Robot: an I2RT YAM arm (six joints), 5 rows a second.
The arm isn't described. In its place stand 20 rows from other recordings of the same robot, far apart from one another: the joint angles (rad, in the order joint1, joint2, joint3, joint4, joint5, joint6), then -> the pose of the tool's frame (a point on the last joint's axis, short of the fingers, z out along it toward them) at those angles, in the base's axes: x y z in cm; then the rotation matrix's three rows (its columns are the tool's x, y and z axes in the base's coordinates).
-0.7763 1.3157 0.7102 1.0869 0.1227 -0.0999 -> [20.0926 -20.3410 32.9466], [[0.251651 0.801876 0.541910], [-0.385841 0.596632 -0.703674], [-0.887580 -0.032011 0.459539]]
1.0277 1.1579 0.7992 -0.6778 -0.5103 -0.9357 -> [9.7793 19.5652 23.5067], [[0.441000 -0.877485 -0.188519], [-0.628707 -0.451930 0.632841], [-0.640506 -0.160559 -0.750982]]
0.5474 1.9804 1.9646 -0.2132 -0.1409 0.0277 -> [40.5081 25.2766 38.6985], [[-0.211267 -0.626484 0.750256], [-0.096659 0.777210 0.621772], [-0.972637 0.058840 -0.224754]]
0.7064 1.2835 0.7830 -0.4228 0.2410 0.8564 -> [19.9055 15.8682 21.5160], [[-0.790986 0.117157 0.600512], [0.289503 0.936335 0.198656], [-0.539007 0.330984 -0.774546]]
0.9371 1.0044 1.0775 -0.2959 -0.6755 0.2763 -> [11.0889 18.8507 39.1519], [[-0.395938 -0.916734 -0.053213], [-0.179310 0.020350 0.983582], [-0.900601 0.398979 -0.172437]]
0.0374 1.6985 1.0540 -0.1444 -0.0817 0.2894 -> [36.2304 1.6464 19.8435], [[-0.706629 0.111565 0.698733], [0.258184 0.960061 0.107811], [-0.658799 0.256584 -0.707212]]
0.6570 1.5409 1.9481 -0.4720 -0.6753 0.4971 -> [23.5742 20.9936 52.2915], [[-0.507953 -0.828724 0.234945], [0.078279 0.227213 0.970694], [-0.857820 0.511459 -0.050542]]
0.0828 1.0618 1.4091 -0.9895 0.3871 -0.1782 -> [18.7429 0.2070 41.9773], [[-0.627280 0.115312 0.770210], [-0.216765 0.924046 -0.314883], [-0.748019 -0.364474 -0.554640]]
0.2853 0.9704 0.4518 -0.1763 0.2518 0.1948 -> [19.1241 4.6848 19.2546], [[-0.620019 0.031685 0.783947], [0.013511 0.999467 -0.029710], [-0.784470 -0.007829 -0.620117]]
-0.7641 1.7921 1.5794 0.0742 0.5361 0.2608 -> [30.0549 -31.3197 36.3550], [[0.151252 0.953317 0.261362], [0.162089 0.236906 -0.957916], [-0.975115 0.187251 -0.118689]]
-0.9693 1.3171 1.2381 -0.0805 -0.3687 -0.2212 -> [18.5183 -24.7141 39.2502], [[-0.212245 0.534175 0.818297], [-0.052419 0.829946 -0.555375], [-0.975810 -0.160769 -0.148151]]
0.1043 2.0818 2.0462 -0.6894 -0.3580 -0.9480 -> [47.2547 6.2009 32.3835], [[-0.093632 -0.744740 0.660754], [-0.774712 0.471353 0.421484], [-0.625344 -0.472429 -0.621092]]
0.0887 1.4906 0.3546 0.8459 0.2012 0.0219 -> [26.0405 1.6016 14.8577], [[-0.282579 0.110160 0.952898], [-0.003590 0.993256 -0.115890], [-0.959237 -0.036168 -0.280278]]
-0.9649 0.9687 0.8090 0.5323 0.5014 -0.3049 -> [11.1166 -19.0499 38.9656], [[-0.095165 0.992995 0.070039], [-0.324886 0.035525 -0.945086], [-0.940953 -0.112694 0.319229]]
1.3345 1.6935 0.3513 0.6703 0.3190 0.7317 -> [6.9530 24.1064 8.3382], [[-0.686831 -0.546754 0.478878], [-0.142317 0.747284 0.649086], [-0.712748 0.377659 -0.591070]]
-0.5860 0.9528 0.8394 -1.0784 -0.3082 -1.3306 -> [13.6931 -7.7930 26.0300], [[-0.605160 -0.648695 0.461494], [-0.709170 0.702667 0.057760], [-0.361745 -0.292324 -0.885261]]
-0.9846 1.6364 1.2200 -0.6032 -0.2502 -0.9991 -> [19.6789 -28.0408 24.0288], [[-0.873427 0.001556 0.486953], [-0.157611 0.945263 -0.285720], [-0.460744 -0.326305 -0.825373]]
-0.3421 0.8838 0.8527 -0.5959 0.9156 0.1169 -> [15.7088 -8.5903 31.3823], [[-0.454555 0.868245 0.198825], [0.237306 0.333198 -0.912505], [-0.858526 -0.367601 -0.357496]]
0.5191 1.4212 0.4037 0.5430 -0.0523 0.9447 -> [22.2998 12.9558 14.7585], [[-0.666630 0.007490 0.745351], [0.551097 0.678249 0.486077], [-0.501893 0.734794 -0.456269]]
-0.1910 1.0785 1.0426 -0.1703 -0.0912 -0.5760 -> [24.5429 -4.4153 37.4910], [[-0.223884 -0.024343 0.974312], [-0.509167 0.855338 -0.095630], [-0.831038 -0.517497 -0.203891]]
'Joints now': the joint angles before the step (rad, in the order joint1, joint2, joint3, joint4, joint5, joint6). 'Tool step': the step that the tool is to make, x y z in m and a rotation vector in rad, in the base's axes. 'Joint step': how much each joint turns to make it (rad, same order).
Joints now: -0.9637 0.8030 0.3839 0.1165 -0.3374 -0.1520
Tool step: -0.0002 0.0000 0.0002 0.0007 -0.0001 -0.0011
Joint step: -0.0009 -0.0010 0.0007 -0.0020 0.0001 0.0006
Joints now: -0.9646 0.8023 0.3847 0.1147 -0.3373 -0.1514
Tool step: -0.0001 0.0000 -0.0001 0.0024 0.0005 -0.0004
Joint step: -0.0005 -0.0001 0.0004 -0.0024 -0.0004 0.0009
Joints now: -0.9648 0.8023 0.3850 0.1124 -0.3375 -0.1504
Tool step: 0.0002 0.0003 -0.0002 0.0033 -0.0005 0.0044
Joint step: 0.0011 -0.0001 0.0000 -0.0020 -0.0038 0.0013
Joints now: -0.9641 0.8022 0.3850 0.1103 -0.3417 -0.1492
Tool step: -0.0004 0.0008 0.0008 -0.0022 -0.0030 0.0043
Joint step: -0.0001 -0.0065 0.0000 -0.0031 -0.0046 -0.0002
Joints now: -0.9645 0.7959 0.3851 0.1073 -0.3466 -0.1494
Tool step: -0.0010 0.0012 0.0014 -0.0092 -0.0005 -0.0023
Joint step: -0.0001 -0.0123 -0.0001 -0.0058 0.0035 -0.0042
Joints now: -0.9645 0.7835 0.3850 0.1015 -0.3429 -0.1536
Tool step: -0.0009 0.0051 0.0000 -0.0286 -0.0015 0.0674
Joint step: 0.0011 -0.0264 -0.0119 -0.0033 -0.0591 -0.0359
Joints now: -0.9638 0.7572 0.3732 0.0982 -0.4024 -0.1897
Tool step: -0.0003 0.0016 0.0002 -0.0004 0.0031 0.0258
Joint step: -0.0008 -0.0070 0.0012 -0.0142 -0.0247 -0.0112
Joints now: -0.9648 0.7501 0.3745 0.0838 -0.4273 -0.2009
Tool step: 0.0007 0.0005 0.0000 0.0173 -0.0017 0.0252
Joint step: -0.0001 0.0039 0.0052 -0.0129 -0.0275 0.0037
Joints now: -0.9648 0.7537 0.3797 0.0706 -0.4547 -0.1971
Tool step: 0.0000 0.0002 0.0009 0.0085 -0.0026 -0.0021
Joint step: 0.0008 -0.0016 0.0040 -0.0074 0.0006 0.0084
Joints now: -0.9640 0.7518 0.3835 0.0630 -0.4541 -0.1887
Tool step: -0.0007 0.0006 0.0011 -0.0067 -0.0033 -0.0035
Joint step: -0.0008 -0.0079 -0.0003 -0.0003 0.0029 -0.0003
